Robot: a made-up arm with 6 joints.
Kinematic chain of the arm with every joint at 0, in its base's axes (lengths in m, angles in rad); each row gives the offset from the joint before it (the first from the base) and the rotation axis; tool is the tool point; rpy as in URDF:
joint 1: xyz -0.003 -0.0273 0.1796 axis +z
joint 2: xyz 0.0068 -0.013 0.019 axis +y
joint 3: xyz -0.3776 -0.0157 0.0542 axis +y
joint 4: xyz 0.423 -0.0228 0.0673 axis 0.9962 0 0.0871
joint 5: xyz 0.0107 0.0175 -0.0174 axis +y
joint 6: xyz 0.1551 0.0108 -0.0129 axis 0.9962 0 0.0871
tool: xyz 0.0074 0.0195 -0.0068 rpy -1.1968 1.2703 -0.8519
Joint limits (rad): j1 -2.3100..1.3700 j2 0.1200..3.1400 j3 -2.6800..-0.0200 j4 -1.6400..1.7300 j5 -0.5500..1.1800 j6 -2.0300..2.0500
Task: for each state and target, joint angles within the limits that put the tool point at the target. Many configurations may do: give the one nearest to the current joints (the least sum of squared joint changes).
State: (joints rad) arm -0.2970 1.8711 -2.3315 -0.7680 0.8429 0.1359
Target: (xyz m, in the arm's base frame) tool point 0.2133 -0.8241 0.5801
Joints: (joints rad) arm -1.1409 2.2012 -2.4805 -0.9322 0.6584 0.1449
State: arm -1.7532 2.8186 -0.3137 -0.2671 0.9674 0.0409
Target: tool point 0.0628 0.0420 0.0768
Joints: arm -2.0229 2.8351 -0.2335 0.1941 1.0219 0.0504
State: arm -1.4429 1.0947 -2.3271 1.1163 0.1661 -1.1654
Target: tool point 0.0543 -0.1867 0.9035
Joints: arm -1.6367 0.7604 -1.5477 0.8595 0.4703 -1.2081
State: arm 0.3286 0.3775 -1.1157 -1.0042 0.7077 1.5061
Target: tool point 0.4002 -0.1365 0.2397
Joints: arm 0.0679 1.2606 -0.6512 -1.0220 0.6577 1.5014
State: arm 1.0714 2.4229 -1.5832 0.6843 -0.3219 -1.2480
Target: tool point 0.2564 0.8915 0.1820
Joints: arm 1.3281 2.6630 -2.2565 0.7161 -0.4011 -1.2244
